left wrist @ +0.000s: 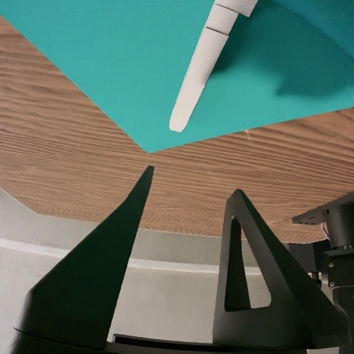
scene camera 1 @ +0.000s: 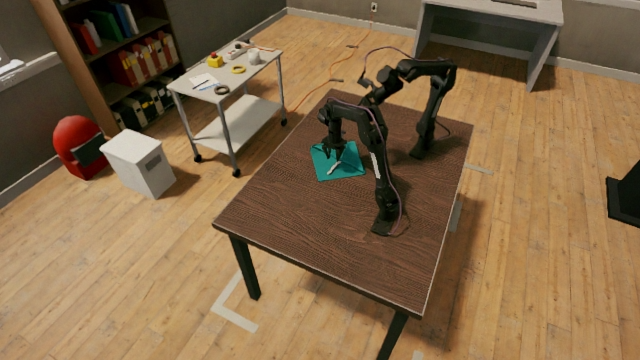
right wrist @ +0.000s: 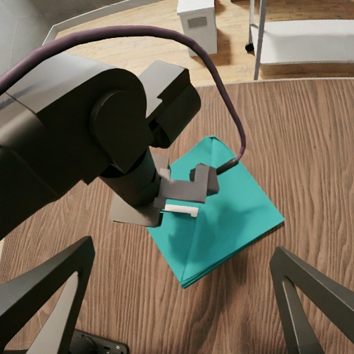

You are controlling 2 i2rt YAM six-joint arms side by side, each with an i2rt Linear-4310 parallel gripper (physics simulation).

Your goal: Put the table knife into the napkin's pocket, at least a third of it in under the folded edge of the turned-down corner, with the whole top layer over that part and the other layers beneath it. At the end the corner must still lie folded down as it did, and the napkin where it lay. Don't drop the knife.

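Observation:
The pale table knife lies on the teal napkin. Its narrow end points to a napkin corner. Its wide end is close to the diagonal folded edge; whether any of it is under the top layer, I cannot tell. My left gripper is partly open and empty, above the napkin; in the left wrist view the knife shows beyond its fingertips. My right gripper is wide open and empty, away from the napkin. The left arm hides part of the napkin in the right wrist view.
The napkin lies on the dark wooden table. The left arm reaches over it, its cable arching above. The right arm stands behind. A white cart stands beyond the table's far edge.

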